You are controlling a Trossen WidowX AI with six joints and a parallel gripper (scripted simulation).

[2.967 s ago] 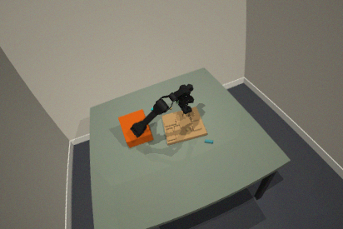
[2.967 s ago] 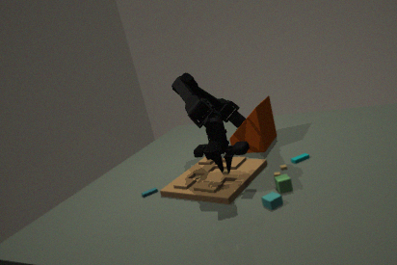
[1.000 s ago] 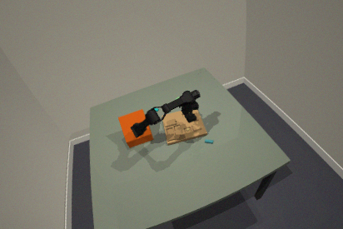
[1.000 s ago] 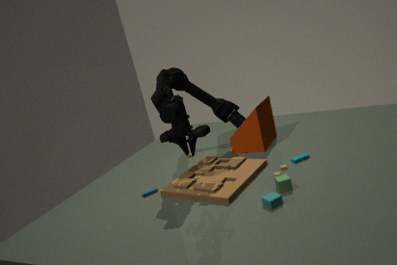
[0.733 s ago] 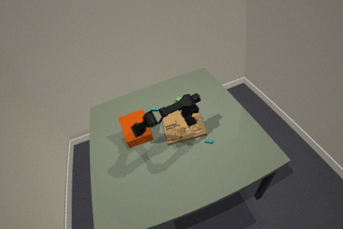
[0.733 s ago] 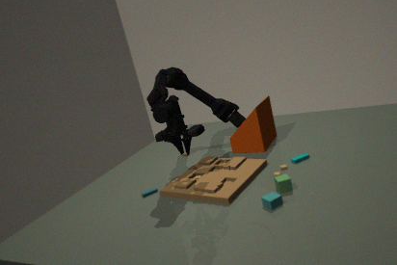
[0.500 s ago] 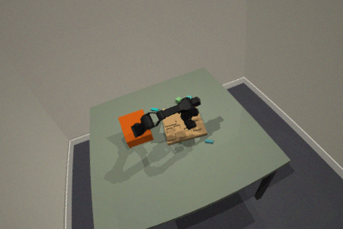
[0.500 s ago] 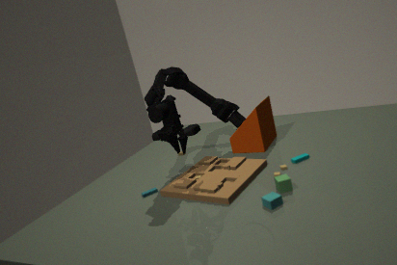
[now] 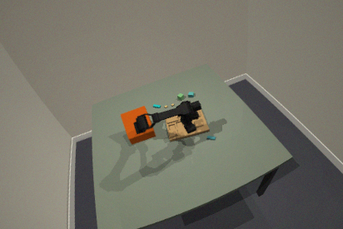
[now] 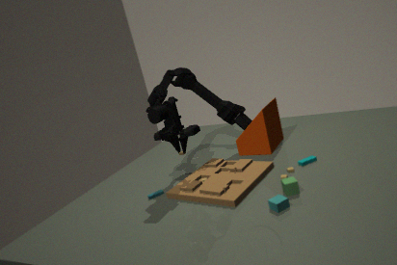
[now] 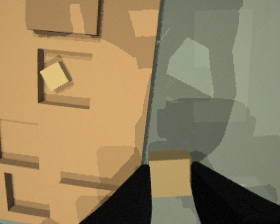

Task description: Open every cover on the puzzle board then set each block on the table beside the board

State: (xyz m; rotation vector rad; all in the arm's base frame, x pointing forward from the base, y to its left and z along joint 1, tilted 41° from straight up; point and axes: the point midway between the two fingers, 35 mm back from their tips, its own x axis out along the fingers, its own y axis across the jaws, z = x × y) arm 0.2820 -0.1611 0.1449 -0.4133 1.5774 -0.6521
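Right now my gripper tip is 4 cm short of the tan puzzle board, 14 cm to the right of it and 9 cm above it. The rest, counted from my gripper tip: flat teal piece: 7 cm behind, 46 cm to the left, 11 cm below; then green cube: 15 cm ahead, 42 cm to the left, 9 cm below; then teal cube: 25 cm ahead, 39 cm to the left, 10 cm below.
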